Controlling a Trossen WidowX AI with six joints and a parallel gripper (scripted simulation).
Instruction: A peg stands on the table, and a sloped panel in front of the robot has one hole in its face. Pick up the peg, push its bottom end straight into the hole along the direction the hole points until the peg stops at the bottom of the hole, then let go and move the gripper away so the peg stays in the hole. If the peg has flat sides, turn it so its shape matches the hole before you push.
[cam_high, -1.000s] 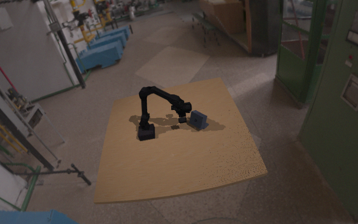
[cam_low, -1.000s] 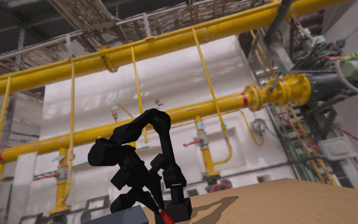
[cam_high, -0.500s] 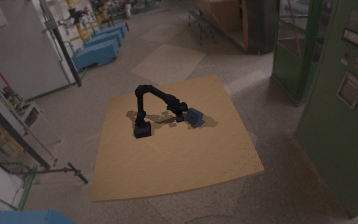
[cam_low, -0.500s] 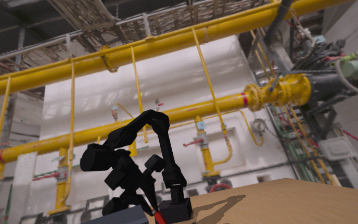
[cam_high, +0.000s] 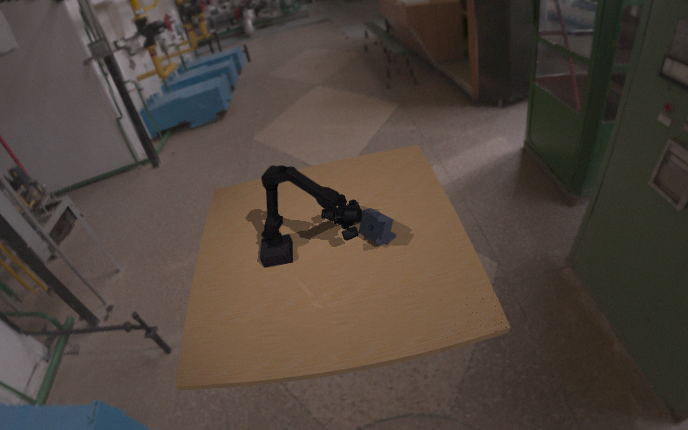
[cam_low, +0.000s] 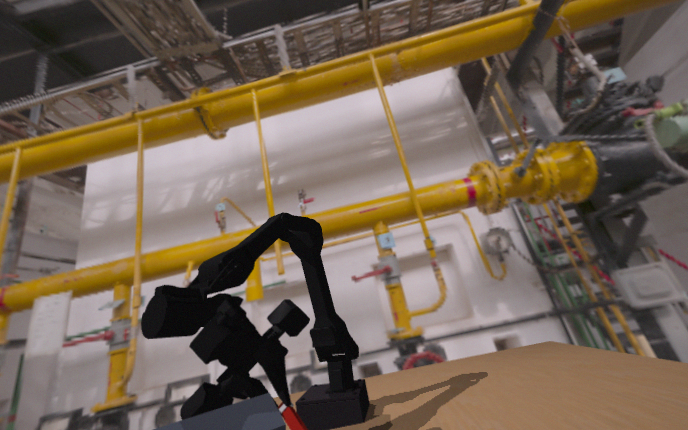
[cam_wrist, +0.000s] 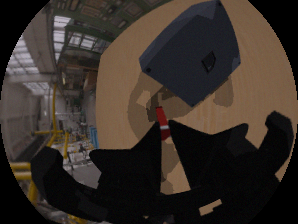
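My gripper tip is 100 mm short of the grey-blue sloped panel, 30 mm to the left of it and 30 mm above it. The rest, counted from my gripper tip: red peg: 10 mm to the left, 10 mm below.
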